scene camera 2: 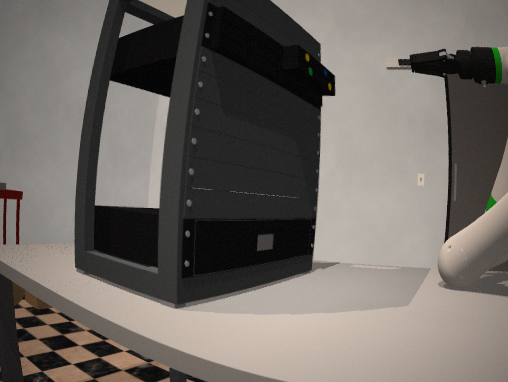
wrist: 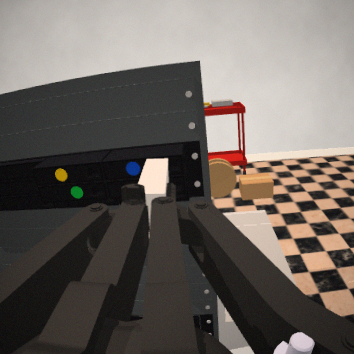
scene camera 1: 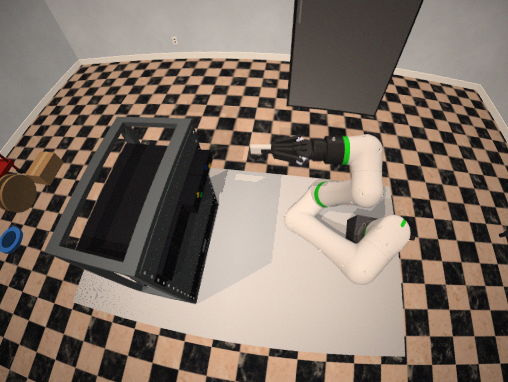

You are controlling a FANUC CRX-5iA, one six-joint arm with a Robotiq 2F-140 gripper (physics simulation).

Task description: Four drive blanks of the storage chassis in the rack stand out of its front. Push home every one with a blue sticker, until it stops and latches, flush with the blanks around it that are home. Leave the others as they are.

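The rack (scene camera 1: pixel 160 187) (scene camera 2: pixel 172 200) (wrist: pixel 100 120) holds the black storage chassis (scene camera 2: pixel 250 42) (wrist: pixel 185 172) high up. In scene camera 2, blanks stand out of its front, with a yellow sticker (scene camera 2: pixel 307 57), a green sticker (scene camera 2: pixel 310 71), a blue sticker (scene camera 2: pixel 325 72) and another yellow sticker (scene camera 2: pixel 330 86). The wrist view shows the blue sticker (wrist: pixel 133 168), a yellow sticker (wrist: pixel 61 174) and a green sticker (wrist: pixel 76 192); the other yellow one is hidden. My gripper (scene camera 1: pixel 272 148) (scene camera 2: pixel 406 63) is shut, apart from the chassis in front of it. A pale block (scene camera 1: pixel 259 149) (scene camera 2: pixel 393 63) (wrist: pixel 155 172) projects beyond the fingertips, just right of the blue sticker in the wrist view.
The rack stands on a pale table (scene camera 1: pixel 320 310) (scene camera 2: pixel 350 340) with the arm's base. A lower black unit (scene camera 2: pixel 225 245) sits at the rack's bottom. A tall dark cabinet (scene camera 1: pixel 345 55) stands behind the arm. A red cart (wrist: pixel 225 159) and a cardboard box (scene camera 1: pixel 45 167) (wrist: pixel 256 187) are beyond the rack.
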